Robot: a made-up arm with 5 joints.
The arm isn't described. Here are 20 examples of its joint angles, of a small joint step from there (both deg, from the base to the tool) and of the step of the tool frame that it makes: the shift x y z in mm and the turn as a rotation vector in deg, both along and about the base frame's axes.
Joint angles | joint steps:
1: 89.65 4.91 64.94 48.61 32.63 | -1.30 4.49 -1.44 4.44 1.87
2: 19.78 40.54 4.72 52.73 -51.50 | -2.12 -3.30 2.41 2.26 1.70
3: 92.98 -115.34 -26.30 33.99 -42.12 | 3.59 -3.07 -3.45 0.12 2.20
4: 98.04 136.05 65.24 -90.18 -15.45 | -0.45 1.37 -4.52 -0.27 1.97
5: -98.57 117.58 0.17 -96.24 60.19 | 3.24 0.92 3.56 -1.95 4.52
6: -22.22 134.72 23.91 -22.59 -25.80 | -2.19 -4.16 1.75 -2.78 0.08
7: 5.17 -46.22 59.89 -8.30 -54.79 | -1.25 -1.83 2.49 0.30 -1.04
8: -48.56 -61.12 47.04 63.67 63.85 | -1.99 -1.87 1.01 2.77 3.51
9: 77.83 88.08 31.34 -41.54 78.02 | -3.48 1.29 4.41 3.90 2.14
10: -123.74 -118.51 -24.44 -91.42 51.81 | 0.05 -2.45 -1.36 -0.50 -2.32
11: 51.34 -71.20 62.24 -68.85 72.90 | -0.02 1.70 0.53 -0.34 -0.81
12: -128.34 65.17 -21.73 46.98 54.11 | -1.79 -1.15 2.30 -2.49 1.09
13: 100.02 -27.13 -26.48 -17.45 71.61 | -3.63 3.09 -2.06 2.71 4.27
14: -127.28 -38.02 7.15 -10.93 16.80 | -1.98 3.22 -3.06 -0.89 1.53
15: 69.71 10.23 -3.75 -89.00 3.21 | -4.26 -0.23 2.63 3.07 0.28
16: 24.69 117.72 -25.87 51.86 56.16 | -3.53 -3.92 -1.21 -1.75 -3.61
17: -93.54 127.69 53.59 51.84 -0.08 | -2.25 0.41 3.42 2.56 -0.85
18: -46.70 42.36 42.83 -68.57 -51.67 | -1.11 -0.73 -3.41 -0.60 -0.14
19: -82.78 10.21 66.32 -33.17 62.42 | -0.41 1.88 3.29 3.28 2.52
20: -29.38 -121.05 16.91 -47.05 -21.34 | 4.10 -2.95 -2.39 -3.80 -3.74
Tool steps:
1: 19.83 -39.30 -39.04 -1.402 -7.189 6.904
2: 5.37 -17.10 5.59 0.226 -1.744 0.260
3: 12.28 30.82 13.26 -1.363 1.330 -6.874
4: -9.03 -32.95 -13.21 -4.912 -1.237 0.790
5: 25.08 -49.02 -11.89 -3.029 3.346 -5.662
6: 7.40 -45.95 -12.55 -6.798 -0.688 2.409
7: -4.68 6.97 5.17 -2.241 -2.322 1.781
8: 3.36 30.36 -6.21 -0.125 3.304 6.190
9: 12.63 1.74 -34.50 -0.061 -6.784 -1.826
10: 19.83 16.06 -6.63 2.023 -4.756 -1.598
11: -8.58 -2.45 6.88 -0.110 -1.620 -0.257
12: 17.19 29.70 -8.62 2.010 -1.371 -0.450
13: -23.71 -18.26 -39.87 0.386 -9.317 0.232
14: -1.21 26.57 -18.25 -4.603 1.064 1.196
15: -21.43 -4.26 9.67 -0.779 -3.852 2.803
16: -23.71 -3.50 -39.31 -9.085 1.076 2.659
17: 8.94 2.20 -3.68 -2.322 1.391 -0.761
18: 22.22 25.01 8.15 -2.481 0.281 3.911
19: 20.15 -9.10 -40.12 6.254 3.511 3.163
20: 29.44 11.38 -34.35 -8.043 -6.971 -6.006
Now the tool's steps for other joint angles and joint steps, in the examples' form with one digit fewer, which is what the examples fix.
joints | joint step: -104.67 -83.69 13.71 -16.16 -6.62 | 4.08 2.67 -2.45 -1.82 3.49
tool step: 5.7 10.7 1.2 -2.34 3.74 -6.07
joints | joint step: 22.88 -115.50 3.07 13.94 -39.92 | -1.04 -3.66 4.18 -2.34 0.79
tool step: 17.1 48.2 -8.6 -4.46 2.23 5.20
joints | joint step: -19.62 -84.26 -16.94 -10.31 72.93 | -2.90 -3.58 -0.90 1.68 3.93
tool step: 2.2 8.2 5.7 2.03 -0.46 1.40
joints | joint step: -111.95 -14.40 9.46 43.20 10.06 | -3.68 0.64 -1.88 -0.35 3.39
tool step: -8.8 21.0 -11.0 -3.09 2.51 4.33
